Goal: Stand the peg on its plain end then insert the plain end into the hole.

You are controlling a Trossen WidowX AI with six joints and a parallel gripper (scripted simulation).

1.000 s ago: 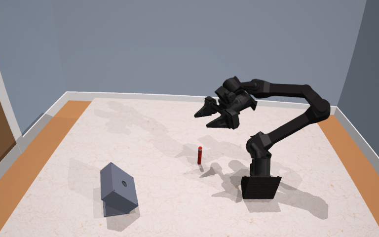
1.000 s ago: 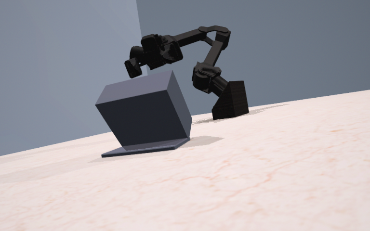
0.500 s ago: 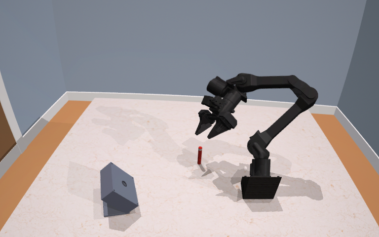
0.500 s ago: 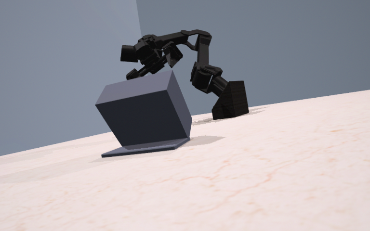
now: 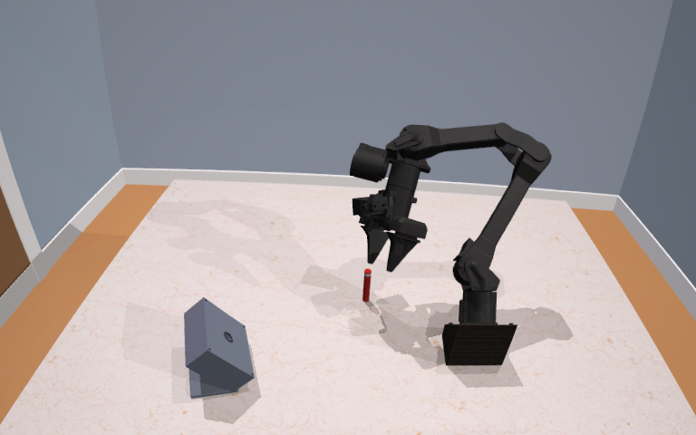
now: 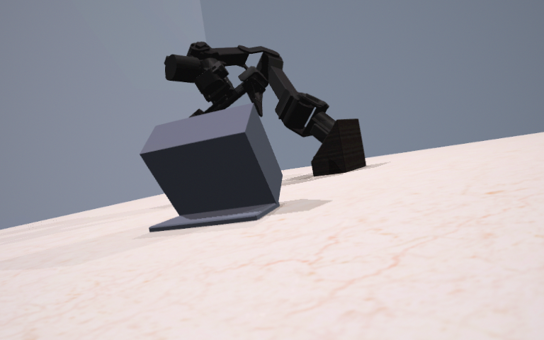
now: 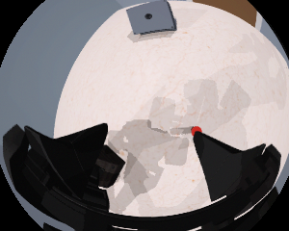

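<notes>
Right now the red peg is 20 mm ahead of my gripper tip, 40 mm to the right of it and 60 mm below it. Also, from my gripper tip: grey sloped panel 250 mm ahead, 210 mm to the left, 60 mm below; grey foot plate 270 mm ahead, 220 mm to the left, 120 mm below.
</notes>
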